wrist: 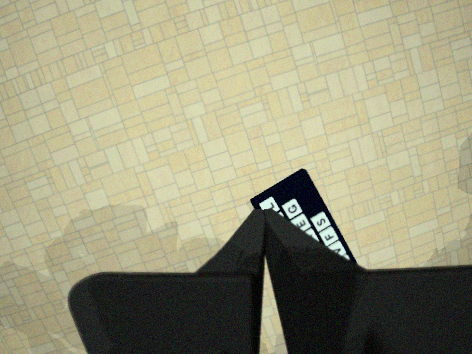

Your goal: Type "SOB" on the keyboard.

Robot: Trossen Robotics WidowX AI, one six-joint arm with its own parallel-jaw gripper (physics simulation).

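Frame: origin at the arm's base, x back, y right, z up, level; centimetres.
Seen in the pictures: gripper, between the fingertips: (pixel 262 218).
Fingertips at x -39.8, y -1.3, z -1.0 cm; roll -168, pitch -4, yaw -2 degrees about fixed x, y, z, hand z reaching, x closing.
Pixels of each thing's middle, then the offset from my fingertips to it. Level surfaces: height alone.
- small dark keyboard, middle of its body: (pixel 321 260) dz -16.6, dx +9.0, dy -11.2 cm
- G key, middle of its body: (pixel 292 208) dz -16.0, dx +5.4, dy -4.3 cm
- E key, middle of its body: (pixel 300 223) dz -16.0, dx +6.4, dy -6.2 cm
- S key, middle of its body: (pixel 320 221) dz -16.0, dx +8.7, dy -6.1 cm
- F key, middle of its body: (pixel 328 236) dz -16.0, dx +9.7, dy -8.0 cm
- surface, height of its surface: dz -17.5 cm
A small dark keyboard (pixel 306 187) with white keys lies tilted on the tiled surface, right of the middle in the wrist view. Several keys show: a G key (pixel 292 208), an E key (pixel 301 223), an S key (pixel 320 220) and an F key (pixel 328 235). Another key at the keyboard's left corner is partly covered by the fingertips, so its letter is not clear. My gripper (pixel 262 218) is shut, its fingertips together, and it appears over the left corner of the keyboard. Its fingers hide the lower left part of the keyboard. The O and B keys cannot be made out.
The surface (pixel 165 125) has a beige pattern of rectangular tiles. Soft darker shadows lie on it at the left and at the right edge of the view.
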